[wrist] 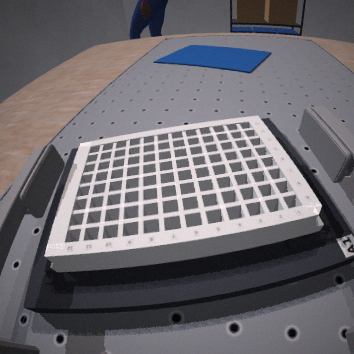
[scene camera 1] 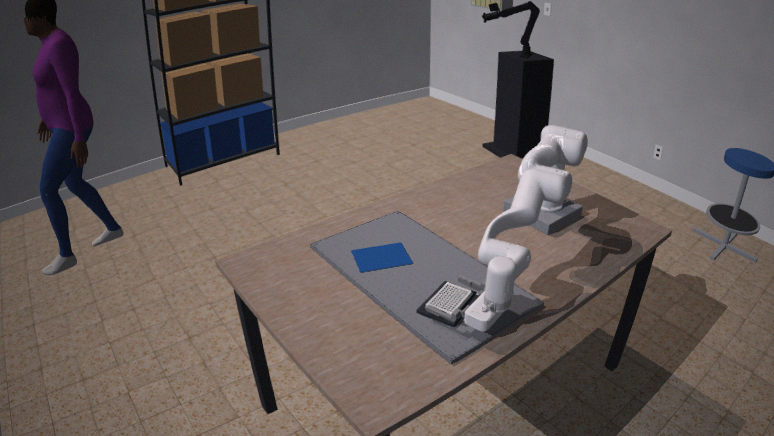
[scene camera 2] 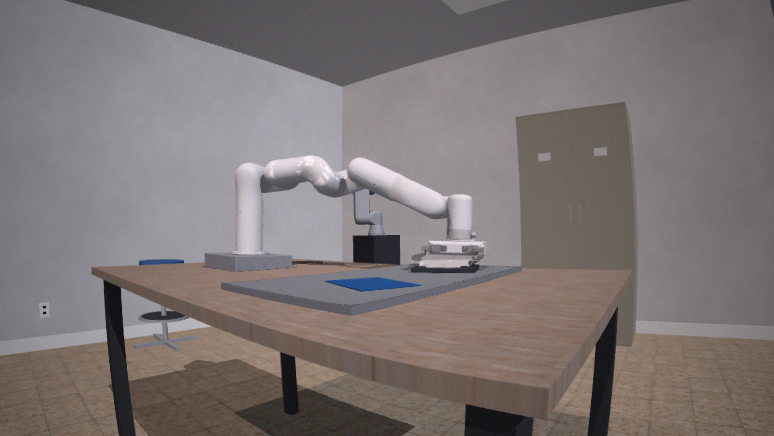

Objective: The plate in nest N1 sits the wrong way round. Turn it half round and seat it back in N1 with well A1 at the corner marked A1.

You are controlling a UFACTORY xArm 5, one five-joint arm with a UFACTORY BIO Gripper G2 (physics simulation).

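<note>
The white plate [scene camera 1: 449, 298] [scene camera 2: 445, 263] [wrist: 185, 253] lies in the black nest [scene camera 1: 441, 319] [scene camera 2: 444, 269] [wrist: 150, 298]. In the wrist view its column numbers run along the near edge, 12 at the left and 1 at the right. The column 1 end is on the side of the nest's A1 label [wrist: 347, 246], at the near right corner. The row letters are too small to read surely. My gripper [scene camera 1: 464, 298] [wrist: 185, 160] is open around the plate, one finger beyond each short end, with a gap on both sides. The nest's name does not show.
A blue flat rectangle [scene camera 1: 381, 257] [scene camera 2: 372, 283] [wrist: 215, 58] lies on the grey perforated board [scene camera 1: 400, 232] [scene camera 2: 287, 296] [wrist: 120, 110], away from the nest. The board lies on the wooden table [scene camera 1: 303, 303] [scene camera 2: 487, 324]. A person [scene camera 1: 59, 92] stands on the floor beyond the table.
</note>
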